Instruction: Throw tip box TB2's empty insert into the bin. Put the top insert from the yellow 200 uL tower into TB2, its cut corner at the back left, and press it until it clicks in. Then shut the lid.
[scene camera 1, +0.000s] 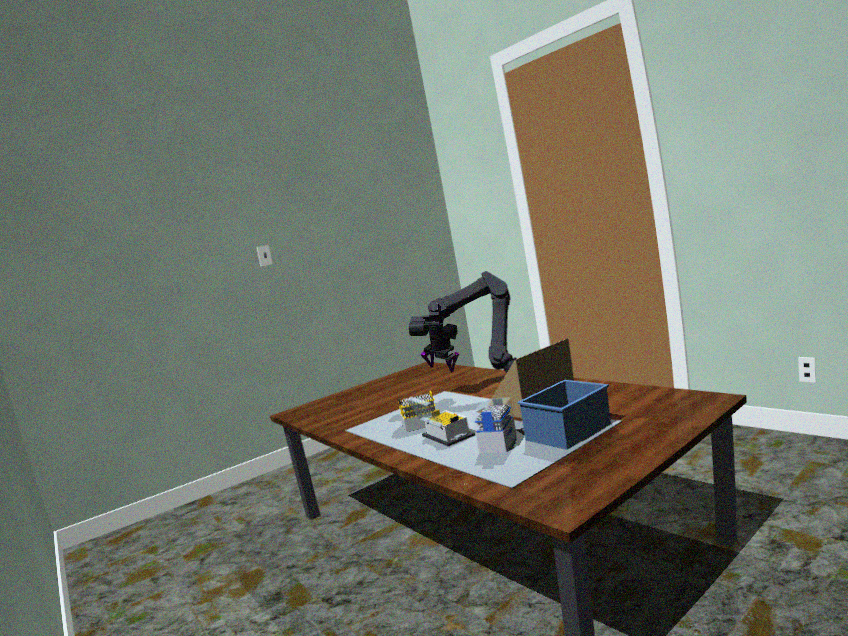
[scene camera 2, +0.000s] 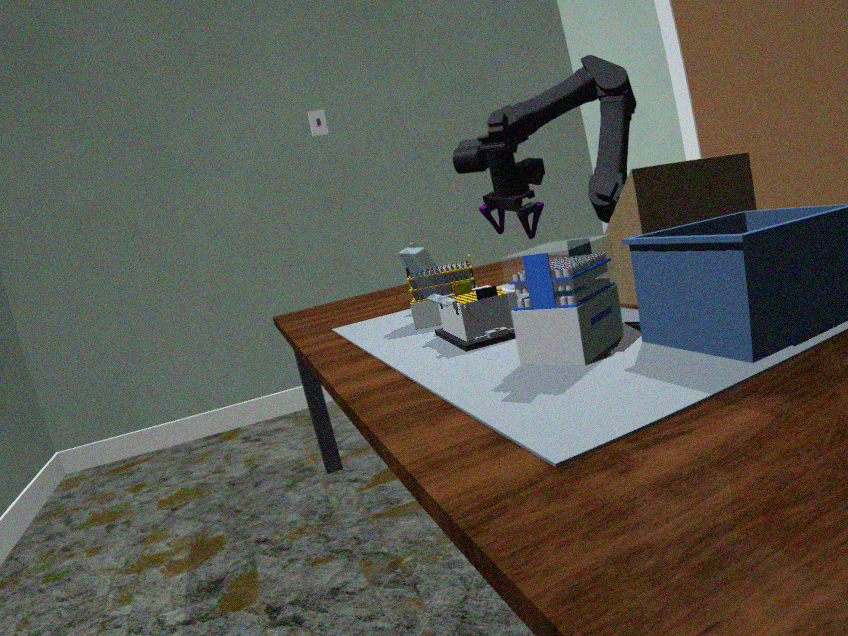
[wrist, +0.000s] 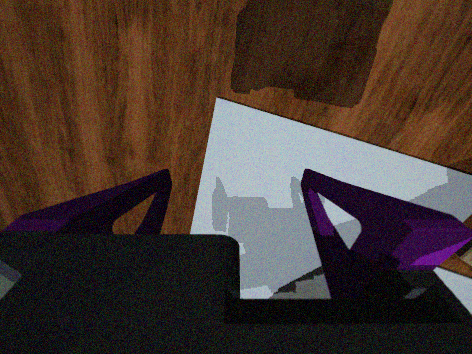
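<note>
My gripper is open and empty. It hangs high above the back part of the work area, apart from all objects. The yellow tower stands at the left of the mat, with tips in stacked yellow layers. A white box, which seems to be TB2, stands on a dark base right of the tower. A yellow insert shows in its top; its lid is not shut over it. The blue bin stands at the right. The insert's cut corner is too small to tell.
A white box with blue tip layers stands between TB2 and the bin. Clear plastic shows behind it. A tall brown panel stands behind the bin. A pale mat lies on the wooden table.
</note>
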